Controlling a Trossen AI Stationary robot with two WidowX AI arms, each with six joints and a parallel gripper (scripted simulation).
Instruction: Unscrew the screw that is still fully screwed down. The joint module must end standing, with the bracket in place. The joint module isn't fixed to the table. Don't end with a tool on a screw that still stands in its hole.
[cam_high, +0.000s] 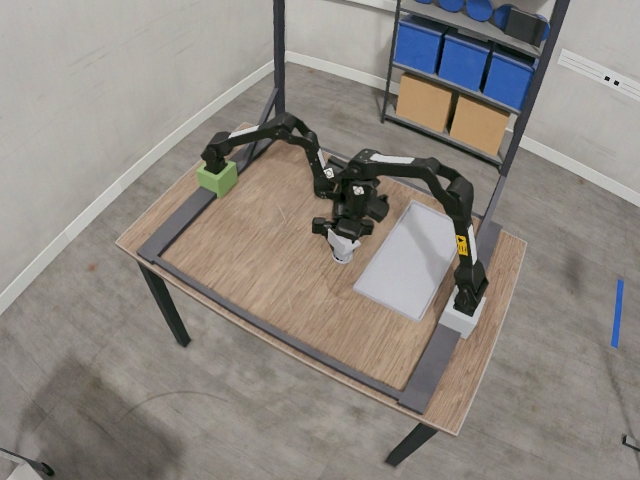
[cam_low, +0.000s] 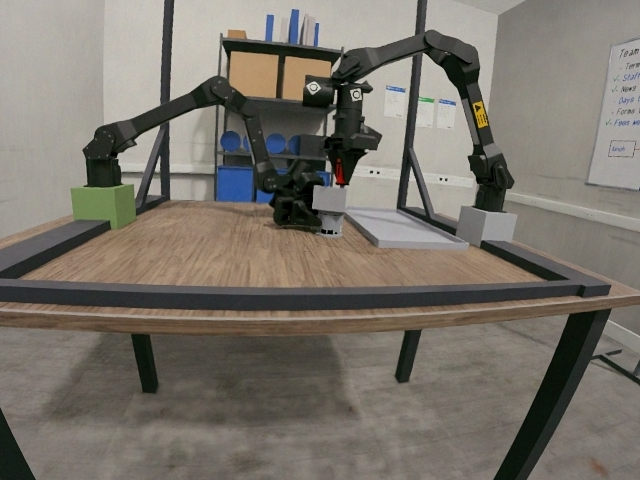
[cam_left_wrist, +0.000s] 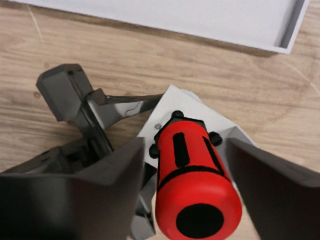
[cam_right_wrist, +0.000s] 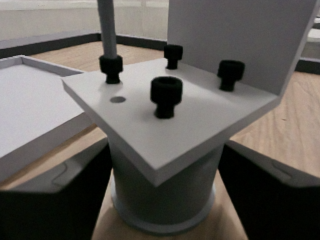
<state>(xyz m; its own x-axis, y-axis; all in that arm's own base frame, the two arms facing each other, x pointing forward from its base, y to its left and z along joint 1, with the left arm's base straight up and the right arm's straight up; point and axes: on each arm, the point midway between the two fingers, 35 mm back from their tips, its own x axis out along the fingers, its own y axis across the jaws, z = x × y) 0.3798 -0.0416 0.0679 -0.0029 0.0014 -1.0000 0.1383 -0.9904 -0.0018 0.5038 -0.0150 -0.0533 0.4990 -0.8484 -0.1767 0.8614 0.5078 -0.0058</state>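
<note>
Now: the red screwdriver 30 mm below my left hand. Round my left hand: grey joint module: 10 mm ahead, 20 mm to the right, 120 mm below; grey bracket: 10 mm ahead, 20 mm to the right, 80 mm below; shallow grey tray: 120 mm behind, 170 mm to the left, 150 mm below.
My right hand is 2 cm short of the grey joint module and 2 cm to the right of it. Also, from my right hand: grey bracket (2 cm ahead, 2 cm to the left, 4 cm above); red screwdriver (1 cm ahead, 4 cm to the left, 9 cm above); shallow grey tray (10 cm behind, 21 cm to the left, 3 cm below).
</note>
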